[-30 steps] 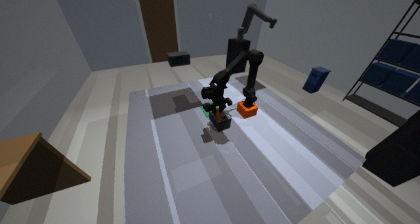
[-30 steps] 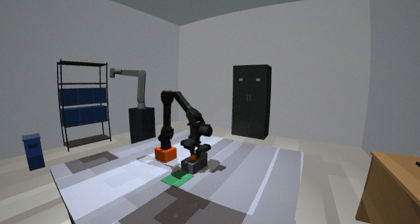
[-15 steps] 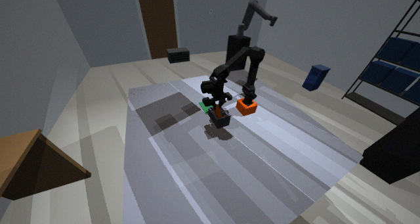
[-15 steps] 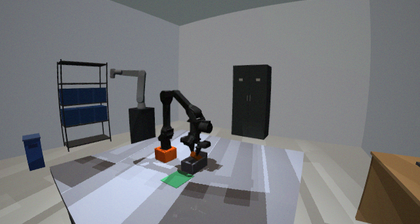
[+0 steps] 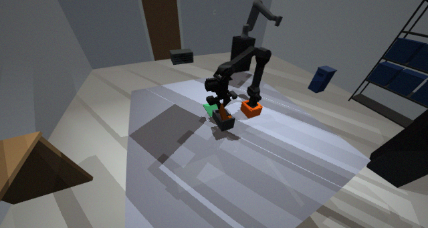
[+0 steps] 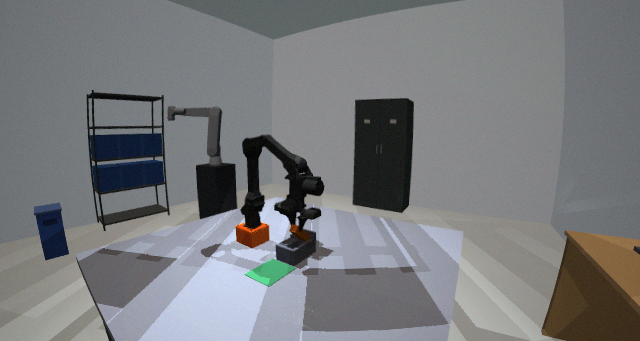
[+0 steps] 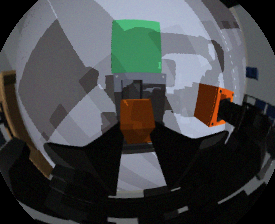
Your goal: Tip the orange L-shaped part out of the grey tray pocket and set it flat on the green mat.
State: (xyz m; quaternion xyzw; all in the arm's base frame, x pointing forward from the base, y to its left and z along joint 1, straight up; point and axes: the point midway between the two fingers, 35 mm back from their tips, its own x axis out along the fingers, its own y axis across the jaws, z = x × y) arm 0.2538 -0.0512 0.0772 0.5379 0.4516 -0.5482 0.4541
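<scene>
My gripper tip is now 4 cm past the green mat, 14 cm to the left of it and 13 cm above it. Also, from my gripper tip: orange L-shaped part 1 cm behind, 3 cm to the left, 3 cm below.
</scene>
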